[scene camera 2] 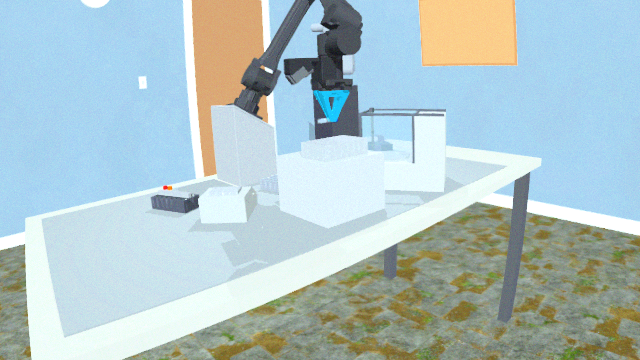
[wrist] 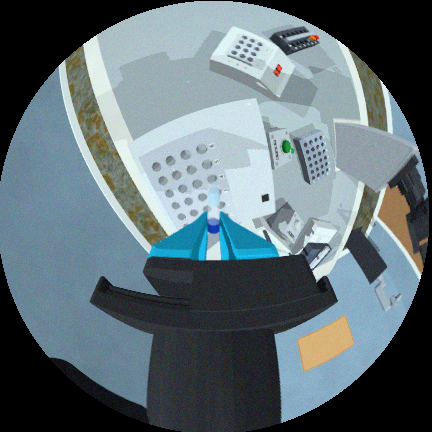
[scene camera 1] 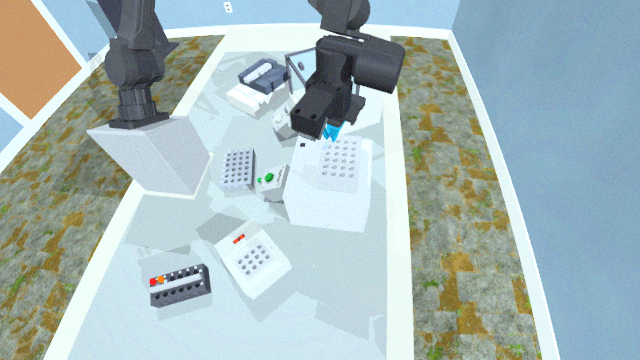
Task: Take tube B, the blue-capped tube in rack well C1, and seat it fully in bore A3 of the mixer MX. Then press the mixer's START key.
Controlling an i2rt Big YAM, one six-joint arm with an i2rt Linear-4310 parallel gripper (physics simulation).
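Places are measured from the arm's base along level axes (x ahead, y left, z up), in millimetres.
Pixels of known places: gripper, fingertip midpoint: [scene camera 2: 332, 121] [wrist: 213, 216] [scene camera 1: 331, 138]; arm's base at its link origin: [scene camera 2: 242, 115] [scene camera 1: 140, 122].
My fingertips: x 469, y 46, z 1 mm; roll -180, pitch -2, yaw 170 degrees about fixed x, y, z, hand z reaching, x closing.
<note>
Ahead of a thing's pixels: the offset from my fingertips to its middle. "*": to the spot under its first point.
My gripper [scene camera 1: 331, 139] [scene camera 2: 332, 121] [wrist: 213, 216] has cyan fingers pointing down, shut on the blue-capped tube. In the wrist view the tube's blue band {* dx +1, dy +3, dz +11 mm} [wrist: 213, 226] sits between the fingertips, and its clear end reaches beyond them. In scene camera 2 the tube {dx -2, dy -12, dz +4 mm} [scene camera 2: 322, 120] looks close to horizontal. The fingers are above the back part of a large white machine {dx -42, dy -18, dz -126 mm} [scene camera 1: 325, 207] [scene camera 2: 330, 192] [wrist: 250, 120], apart from its raised block of bores. A small control box {* dx -114, dy -29, dz -129 mm} [scene camera 1: 283, 175] [wrist: 274, 156] with a green button {dx -153, dy -33, dz -147 mm} [scene camera 1: 269, 177] [wrist: 286, 146] stands beside it. I cannot read which device is MX.
A grey multi-well rack {dx -275, dy +1, dz -196 mm} [scene camera 1: 237, 188] stands beyond the control box. A smaller white device {dx -130, dy -224, dz -176 mm} [scene camera 1: 255, 291] [scene camera 2: 224, 212] has a red display. A dark rack {dx -268, dy -339, dz -187 mm} [scene camera 1: 206, 287] [scene camera 2: 175, 203] holds red-capped and orange-capped tubes. A glass-sided case {dx -100, dy +268, dz -99 mm} [scene camera 2: 430, 150] stands behind the large machine; the arm's white pedestal [scene camera 1: 170, 155] is left.
</note>
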